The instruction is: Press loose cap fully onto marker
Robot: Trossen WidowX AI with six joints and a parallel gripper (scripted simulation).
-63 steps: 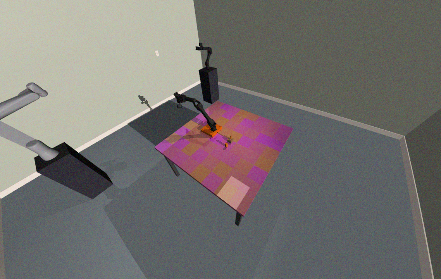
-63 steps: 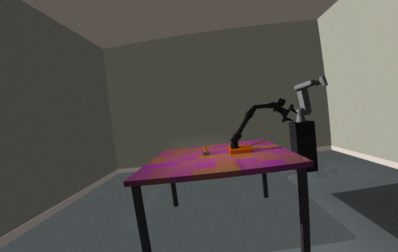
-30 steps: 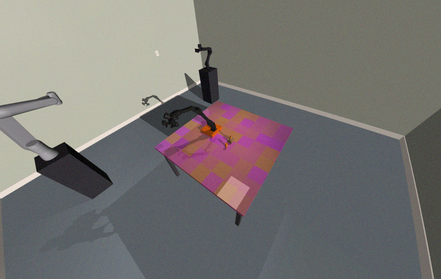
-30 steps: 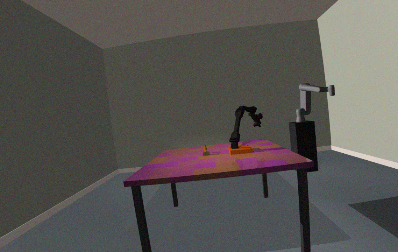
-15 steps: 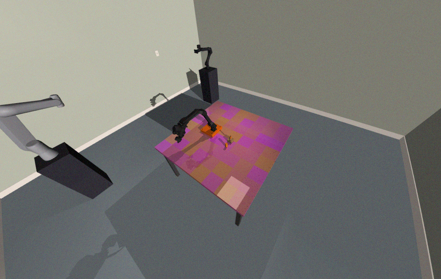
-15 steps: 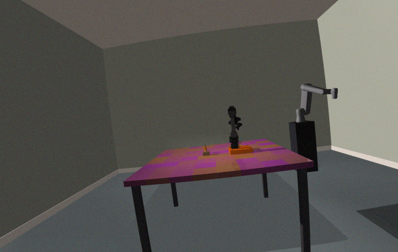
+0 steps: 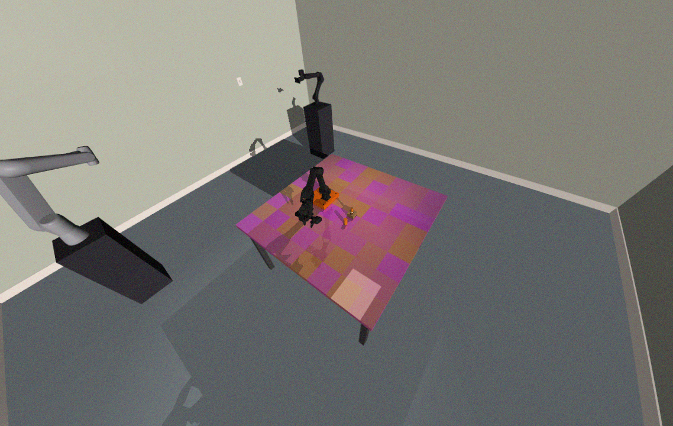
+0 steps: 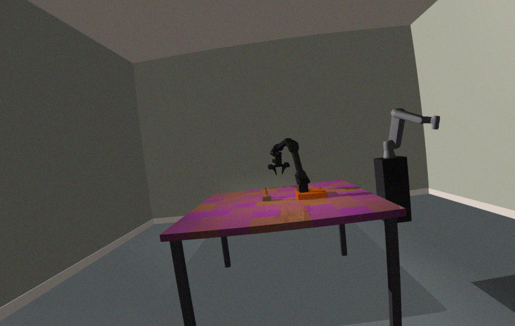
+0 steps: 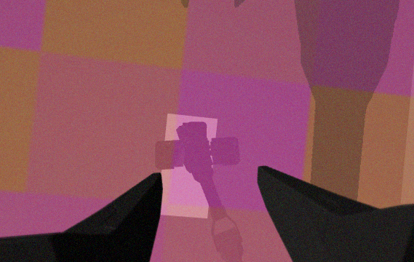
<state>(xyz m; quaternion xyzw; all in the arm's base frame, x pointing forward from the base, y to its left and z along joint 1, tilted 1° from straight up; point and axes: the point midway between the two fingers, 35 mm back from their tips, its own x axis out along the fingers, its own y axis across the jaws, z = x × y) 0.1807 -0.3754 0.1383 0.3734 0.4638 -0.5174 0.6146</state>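
Now: the orange cap 27 cm to the left of my gripper tip, 12 cm below it and 12 cm ahead of it. Also, from my gripper tip: holder block 38 cm to the left, 13 cm below, 11 cm ahead.
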